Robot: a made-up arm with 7 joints.
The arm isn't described. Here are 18 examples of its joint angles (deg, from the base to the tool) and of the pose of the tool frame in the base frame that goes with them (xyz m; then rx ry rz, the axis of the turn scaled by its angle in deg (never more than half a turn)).
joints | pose
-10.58 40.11 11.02 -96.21 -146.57 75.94 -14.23 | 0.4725 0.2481 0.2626 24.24 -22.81 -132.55
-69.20 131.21 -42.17 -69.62 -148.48 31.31 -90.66 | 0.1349 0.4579 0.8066 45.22 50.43 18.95
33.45 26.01 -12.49 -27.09 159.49 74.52 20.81 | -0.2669 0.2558 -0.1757 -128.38 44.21 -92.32
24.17 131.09 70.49 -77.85 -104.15 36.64 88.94 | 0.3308 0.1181 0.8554 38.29 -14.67 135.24
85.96 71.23 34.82 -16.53 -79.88 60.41 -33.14 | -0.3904 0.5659 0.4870 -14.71 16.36 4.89
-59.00 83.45 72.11 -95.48 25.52 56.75 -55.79 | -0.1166 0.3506 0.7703 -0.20 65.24 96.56
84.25 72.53 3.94 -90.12 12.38 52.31 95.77 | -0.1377 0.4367 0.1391 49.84 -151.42 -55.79
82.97 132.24 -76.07 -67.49 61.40 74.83 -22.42 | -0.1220 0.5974 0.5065 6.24 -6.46 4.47
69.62 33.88 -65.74 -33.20 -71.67 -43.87 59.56 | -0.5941 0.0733 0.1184 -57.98 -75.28 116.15
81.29 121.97 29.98 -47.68 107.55 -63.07 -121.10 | 0.3197 0.5821 0.4100 -67.85 -23.47 -128.69
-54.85 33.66 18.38 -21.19 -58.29 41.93 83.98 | 0.5891 0.2850 0.2271 -26.94 116.42 34.83
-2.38 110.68 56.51 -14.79 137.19 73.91 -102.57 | 0.0230 0.6056 0.7152 63.23 74.57 49.53
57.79 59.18 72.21 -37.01 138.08 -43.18 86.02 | -0.2773 0.6335 0.3492 -30.08 -48.55 14.61
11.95 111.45 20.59 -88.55 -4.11 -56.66 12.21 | 0.4005 0.3012 0.5945 132.45 8.75 56.00
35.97 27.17 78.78 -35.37 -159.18 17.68 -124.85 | -0.3378 0.4434 0.0201 -71.10 71.07 55.75
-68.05 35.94 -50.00 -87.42 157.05 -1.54 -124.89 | 0.5228 -0.1870 0.4161 92.31 35.83 4.74
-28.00 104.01 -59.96 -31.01 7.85 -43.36 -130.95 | 0.1802 0.6641 0.4434 -76.53 52.33 -55.54
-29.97 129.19 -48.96 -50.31 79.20 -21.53 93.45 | 0.1582 0.5773 0.7011 -3.38 61.48 8.39
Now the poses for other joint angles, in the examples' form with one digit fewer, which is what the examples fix.
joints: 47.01 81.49 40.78 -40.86 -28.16 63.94 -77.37
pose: 0.020 0.671 0.366 -21.4 -48.6 -6.2
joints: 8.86 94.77 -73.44 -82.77 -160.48 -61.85 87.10
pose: 0.009 0.455 0.032 -87.8 7.7 21.7
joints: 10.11 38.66 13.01 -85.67 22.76 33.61 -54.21
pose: 0.342 0.329 0.119 100.1 133.2 47.0
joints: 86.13 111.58 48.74 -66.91 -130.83 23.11 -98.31
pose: 0.295 0.564 0.390 19.2 110.8 -1.5
